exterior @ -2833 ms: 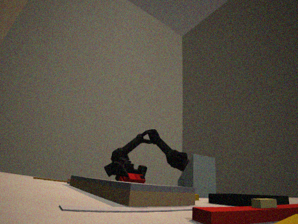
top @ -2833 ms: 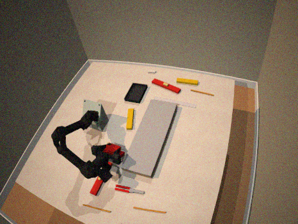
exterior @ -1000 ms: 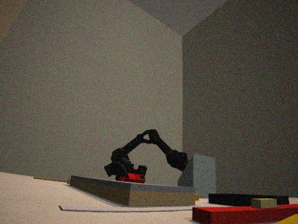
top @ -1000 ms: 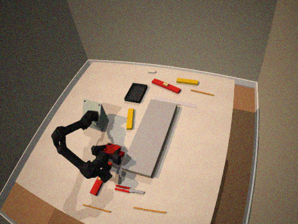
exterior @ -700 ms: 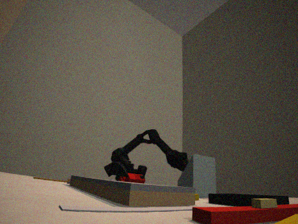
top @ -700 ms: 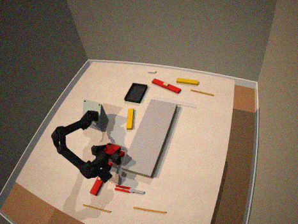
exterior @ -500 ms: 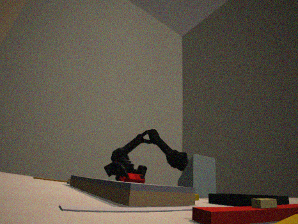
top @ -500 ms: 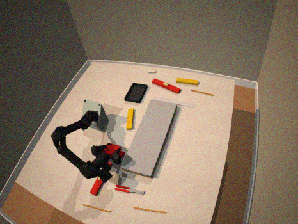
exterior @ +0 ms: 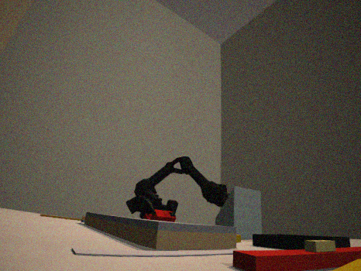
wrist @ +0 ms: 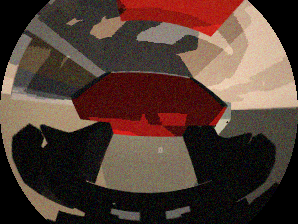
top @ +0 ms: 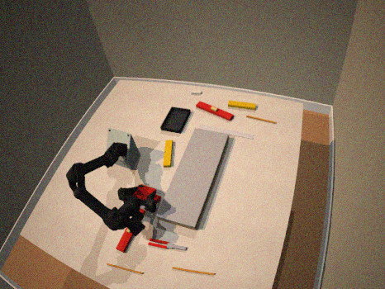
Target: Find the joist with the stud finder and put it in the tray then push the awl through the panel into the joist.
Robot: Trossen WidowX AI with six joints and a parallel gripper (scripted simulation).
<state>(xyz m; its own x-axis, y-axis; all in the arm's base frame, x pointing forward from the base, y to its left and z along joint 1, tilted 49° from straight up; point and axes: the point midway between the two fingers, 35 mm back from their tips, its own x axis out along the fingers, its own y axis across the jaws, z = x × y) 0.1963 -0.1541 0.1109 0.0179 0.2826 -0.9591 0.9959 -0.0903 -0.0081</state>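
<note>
My gripper tip is now 20 mm past the stud finder and 10 mm above it. The rest, counted from my gripper tip: black tray: 480 mm to the left, 50 mm below, 50 mm behind; then awl: 50 mm below, 40 mm to the left.
</note>
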